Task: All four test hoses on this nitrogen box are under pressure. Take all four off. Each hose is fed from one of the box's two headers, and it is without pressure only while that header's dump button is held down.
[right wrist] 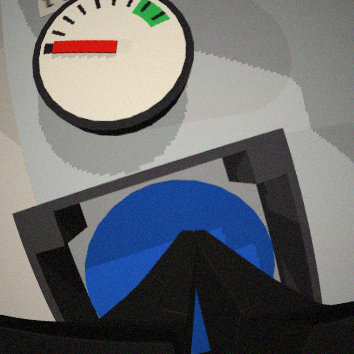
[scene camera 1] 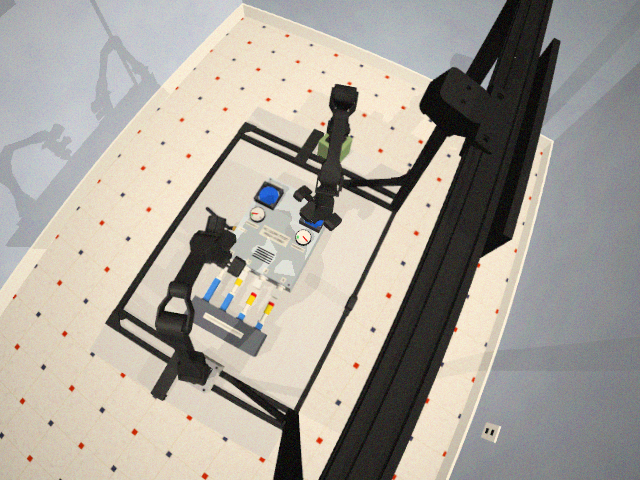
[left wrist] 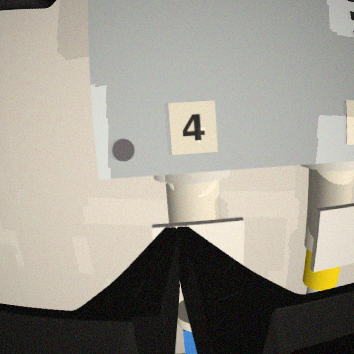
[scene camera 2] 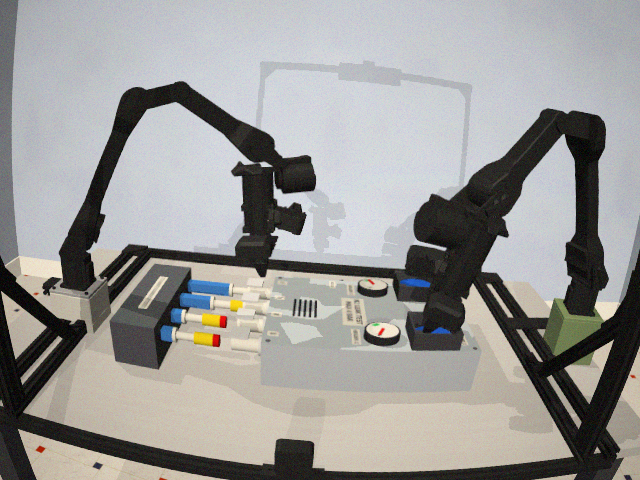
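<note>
The grey nitrogen box has four ports. Two hoses show yellow and red bands and stand clear of their ports. Hose 3 shows a yellow band by its port; hose 4 shows none. Whether these two are seated I cannot tell. My left gripper is shut and empty, tips over the white tab at port 4; contact is unclear. My right gripper is shut and empty, tips at the near blue dump button. The near gauge reads at its low end.
The other blue button is uncovered from above; the gauge beside it points at green. A dark hose holder stands opposite the ports. A black frame surrounds the work area.
</note>
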